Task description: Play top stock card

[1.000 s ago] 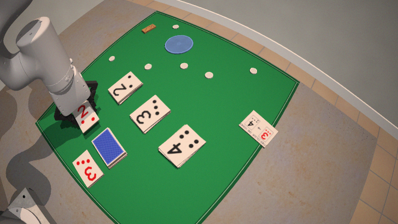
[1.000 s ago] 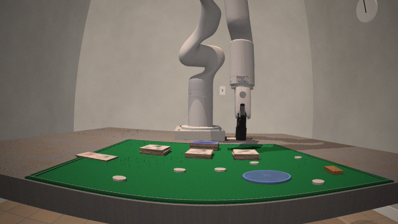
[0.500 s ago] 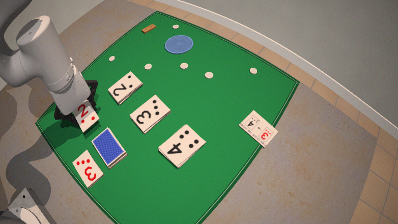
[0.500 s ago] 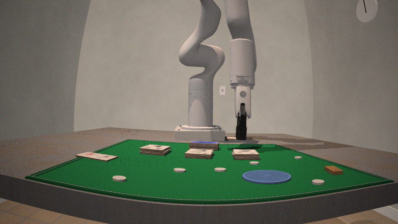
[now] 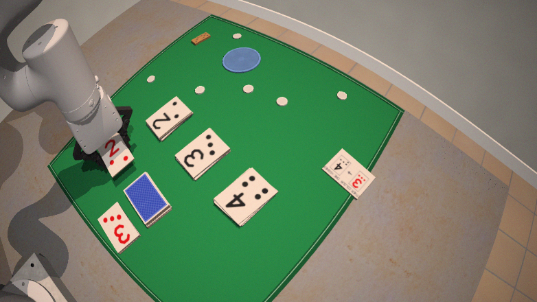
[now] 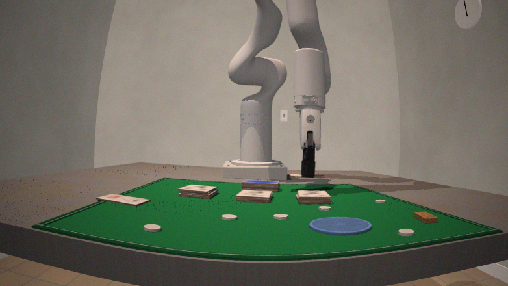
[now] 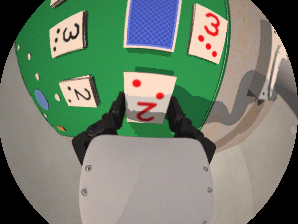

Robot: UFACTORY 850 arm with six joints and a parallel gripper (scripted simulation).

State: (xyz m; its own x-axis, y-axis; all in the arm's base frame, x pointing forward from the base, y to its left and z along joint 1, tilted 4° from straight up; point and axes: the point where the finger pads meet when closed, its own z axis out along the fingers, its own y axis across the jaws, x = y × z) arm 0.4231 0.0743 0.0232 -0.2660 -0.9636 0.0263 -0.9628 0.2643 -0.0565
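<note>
Now: hand 1 cm above the card. From my hand the other things lie so: green card cloth 15 cm ahead, 13 cm to the right, 7 cm below.
</note>
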